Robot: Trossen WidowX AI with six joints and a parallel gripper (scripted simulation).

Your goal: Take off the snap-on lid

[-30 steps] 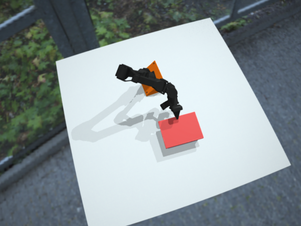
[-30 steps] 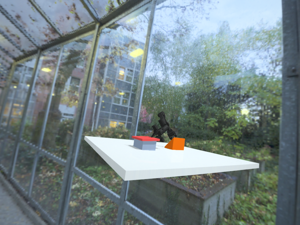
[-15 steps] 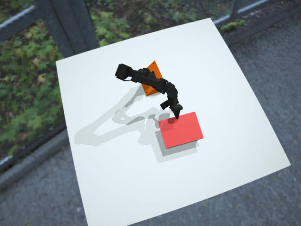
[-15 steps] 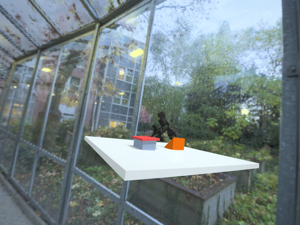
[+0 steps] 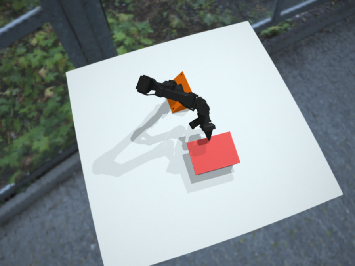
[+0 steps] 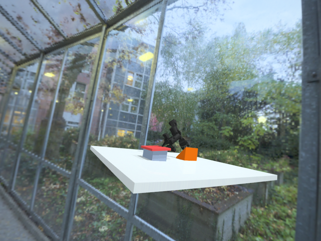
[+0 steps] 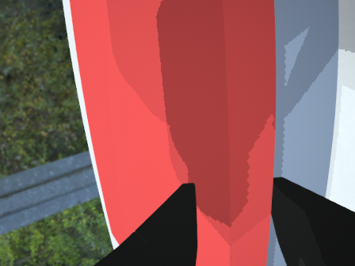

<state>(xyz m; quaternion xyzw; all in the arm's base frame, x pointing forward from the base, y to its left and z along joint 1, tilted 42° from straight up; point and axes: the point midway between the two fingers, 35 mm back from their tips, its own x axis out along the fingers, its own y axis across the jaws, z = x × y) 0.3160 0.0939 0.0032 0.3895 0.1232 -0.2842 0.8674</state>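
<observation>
Now: the red lid 80 mm ahead of my gripper tip. Also, from my gripper tip: grey storage box (70 mm ahead, 50 mm below).
</observation>
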